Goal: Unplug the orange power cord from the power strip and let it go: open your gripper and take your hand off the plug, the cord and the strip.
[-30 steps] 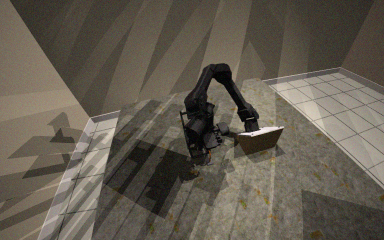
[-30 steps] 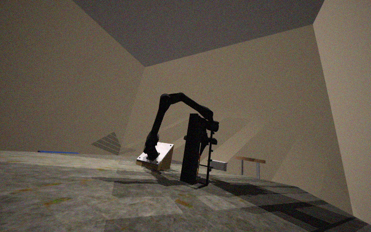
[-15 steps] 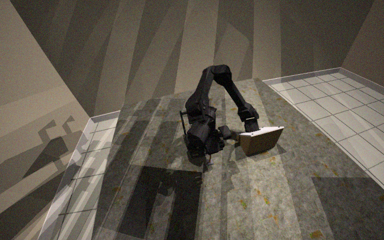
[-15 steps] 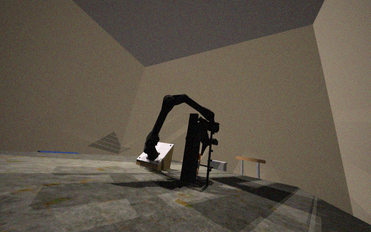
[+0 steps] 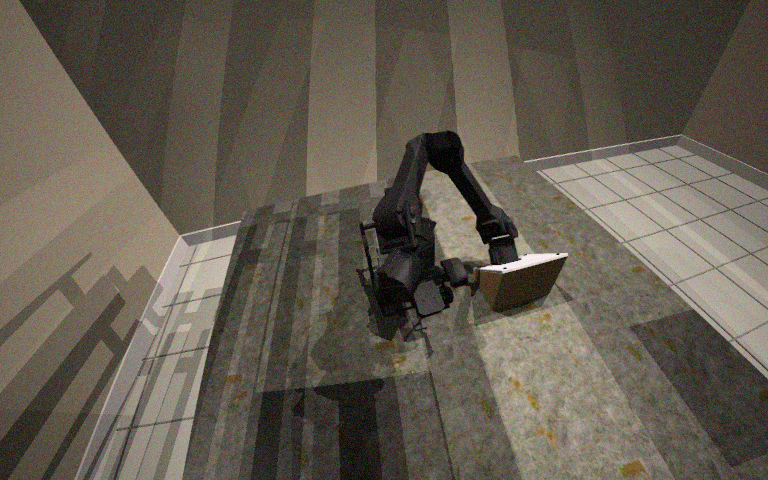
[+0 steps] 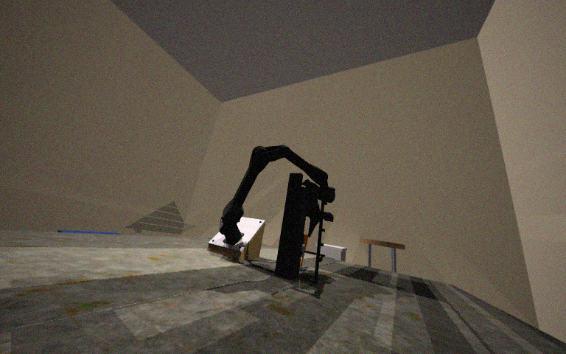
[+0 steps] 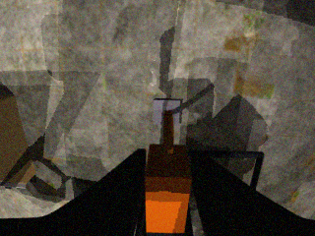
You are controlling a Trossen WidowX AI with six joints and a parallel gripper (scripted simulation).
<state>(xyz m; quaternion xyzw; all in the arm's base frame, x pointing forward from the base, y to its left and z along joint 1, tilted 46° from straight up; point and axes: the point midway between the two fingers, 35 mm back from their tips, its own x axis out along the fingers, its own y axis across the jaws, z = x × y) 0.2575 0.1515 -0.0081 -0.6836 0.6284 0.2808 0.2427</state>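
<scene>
My gripper tip is 10 mm short of the orange plug and 50 mm to the left of it. Also, from my gripper tip: thin black frame (100 mm ahead, 130 mm to the right, 20 mm above); black upright block (20 mm ahead, 170 mm to the right, 40 mm above).
</scene>
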